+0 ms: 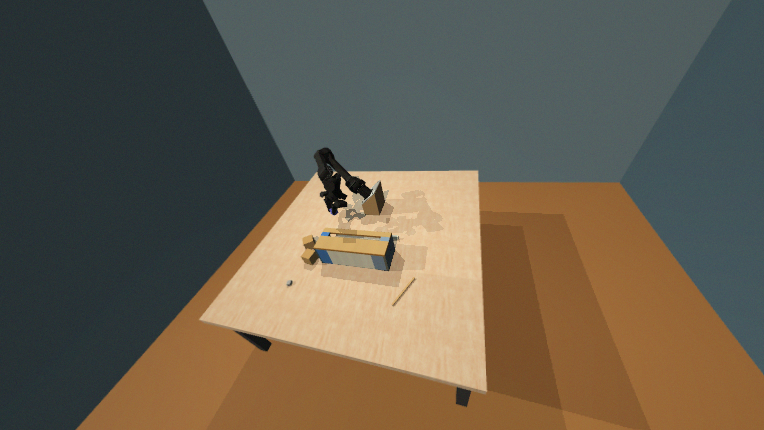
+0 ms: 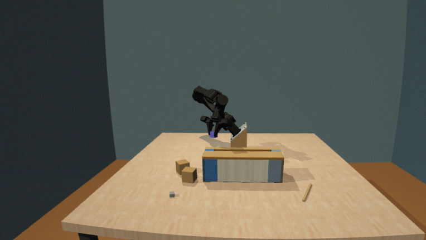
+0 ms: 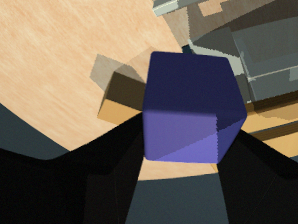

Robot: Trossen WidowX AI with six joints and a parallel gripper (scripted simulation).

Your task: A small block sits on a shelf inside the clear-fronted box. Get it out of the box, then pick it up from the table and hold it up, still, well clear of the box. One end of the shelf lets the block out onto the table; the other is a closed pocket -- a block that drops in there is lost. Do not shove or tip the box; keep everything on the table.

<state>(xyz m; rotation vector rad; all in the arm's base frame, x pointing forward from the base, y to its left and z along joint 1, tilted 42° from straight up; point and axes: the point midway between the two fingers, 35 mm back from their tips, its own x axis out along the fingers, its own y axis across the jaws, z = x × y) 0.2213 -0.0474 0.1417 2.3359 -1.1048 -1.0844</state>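
Right now the purple-blue block is 20 mm behind my gripper tip and 10 mm to the left of it. From my gripper tip the other things lie so: box (170 mm to the left, 110 mm below, 100 mm ahead); thin wooden stick (450 mm to the left, 310 mm ahead, 170 mm below); tiny grey cube (360 mm ahead, 160 mm below, 140 mm to the right).
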